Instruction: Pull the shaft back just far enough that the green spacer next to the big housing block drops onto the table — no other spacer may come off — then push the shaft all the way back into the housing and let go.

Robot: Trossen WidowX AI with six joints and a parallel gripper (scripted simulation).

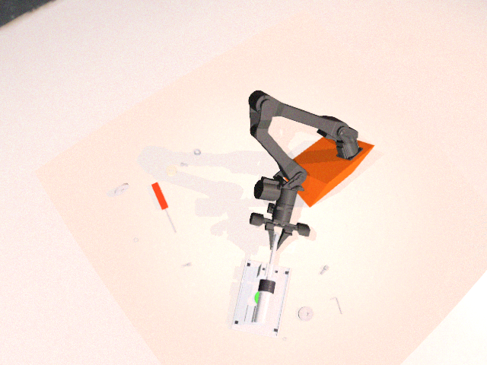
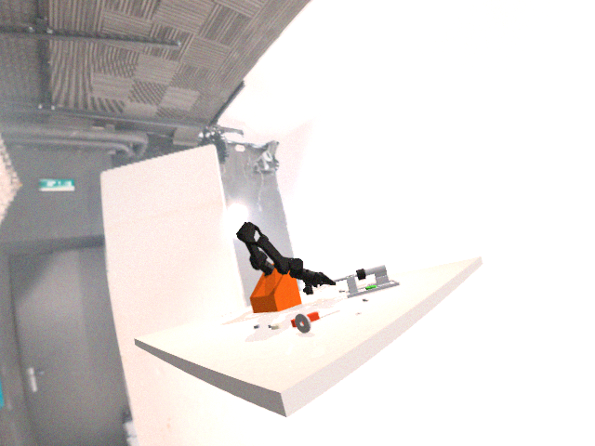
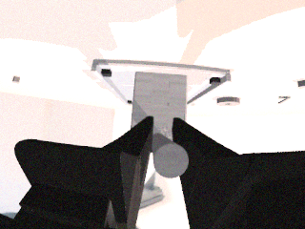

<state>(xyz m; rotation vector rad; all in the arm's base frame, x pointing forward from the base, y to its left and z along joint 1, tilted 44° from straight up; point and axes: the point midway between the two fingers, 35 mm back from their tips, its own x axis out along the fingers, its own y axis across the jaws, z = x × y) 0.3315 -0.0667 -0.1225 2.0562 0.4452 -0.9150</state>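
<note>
My gripper tip is 120 mm short of the green spacer, 90 mm to the right of it and 50 mm above it. Also, from my gripper tip: bolt: 100 mm behind, 160 mm to the left, 60 mm below; shaft: 40 mm ahead, 30 mm to the left, 20 mm above.
</note>
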